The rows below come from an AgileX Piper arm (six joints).
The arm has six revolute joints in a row. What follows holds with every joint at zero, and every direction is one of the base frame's. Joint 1 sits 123 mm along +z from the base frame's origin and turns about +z. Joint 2 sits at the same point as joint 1 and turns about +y. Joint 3 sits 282.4 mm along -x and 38.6 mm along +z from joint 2 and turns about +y. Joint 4 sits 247.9 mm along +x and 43.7 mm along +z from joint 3 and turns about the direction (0.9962, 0, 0.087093). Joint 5 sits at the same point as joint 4 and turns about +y. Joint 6 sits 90.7 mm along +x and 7.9 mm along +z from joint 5 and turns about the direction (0.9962, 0, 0.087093). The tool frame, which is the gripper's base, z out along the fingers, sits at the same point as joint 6; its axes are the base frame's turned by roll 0, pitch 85.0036 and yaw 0 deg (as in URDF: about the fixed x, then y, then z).
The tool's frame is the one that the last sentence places.
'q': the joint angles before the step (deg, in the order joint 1, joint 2, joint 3, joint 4, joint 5, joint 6). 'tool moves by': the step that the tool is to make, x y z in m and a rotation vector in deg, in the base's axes. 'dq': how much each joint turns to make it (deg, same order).
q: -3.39 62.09 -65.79 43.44 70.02 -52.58
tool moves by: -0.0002 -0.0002 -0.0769 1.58 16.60 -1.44
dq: -0.02 1.99 14.40 0.12 -0.78 1.31
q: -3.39 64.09 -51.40 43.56 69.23 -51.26
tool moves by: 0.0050 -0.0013 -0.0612 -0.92 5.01 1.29
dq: -0.01 4.98 10.07 1.95 -6.56 -8.49
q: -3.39 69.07 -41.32 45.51 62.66 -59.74
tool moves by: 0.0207 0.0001 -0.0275 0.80 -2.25 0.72
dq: 0.00 6.71 1.84 5.68 -6.37 -10.15
